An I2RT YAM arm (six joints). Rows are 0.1 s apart.
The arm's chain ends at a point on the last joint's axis. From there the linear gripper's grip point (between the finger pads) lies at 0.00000 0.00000 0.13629 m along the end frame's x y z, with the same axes.
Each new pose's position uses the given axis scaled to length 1; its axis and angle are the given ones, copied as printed.
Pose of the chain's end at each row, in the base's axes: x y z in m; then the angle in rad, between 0 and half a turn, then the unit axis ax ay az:
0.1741 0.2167 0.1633 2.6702 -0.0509 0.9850 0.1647
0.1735 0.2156 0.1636 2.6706 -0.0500 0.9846 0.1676
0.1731 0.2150 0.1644 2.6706 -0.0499 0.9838 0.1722
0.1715 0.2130 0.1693 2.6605 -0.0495 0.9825 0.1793
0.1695 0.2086 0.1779 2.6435 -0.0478 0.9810 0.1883
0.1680 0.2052 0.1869 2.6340 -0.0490 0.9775 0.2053
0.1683 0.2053 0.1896 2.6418 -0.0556 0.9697 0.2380
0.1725 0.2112 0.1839 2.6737 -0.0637 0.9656 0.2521
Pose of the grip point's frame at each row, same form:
0.2329 0.2617 0.0489 2.6702 -0.0509 0.9850 0.1647
0.2322 0.2612 0.0494 2.6706 -0.0500 0.9846 0.1676
0.2317 0.2617 0.0506 2.6706 -0.0499 0.9838 0.1722
0.2312 0.2614 0.0567 2.6605 -0.0495 0.9825 0.1793
0.2311 0.2590 0.0672 2.6435 -0.0478 0.9810 0.1883
0.2302 0.2597 0.0786 2.6340 -0.0490 0.9775 0.2053
0.2282 0.2680 0.0845 2.6418 -0.0556 0.9697 0.2380
0.2277 0.2779 0.0787 2.6737 -0.0637 0.9656 0.2521

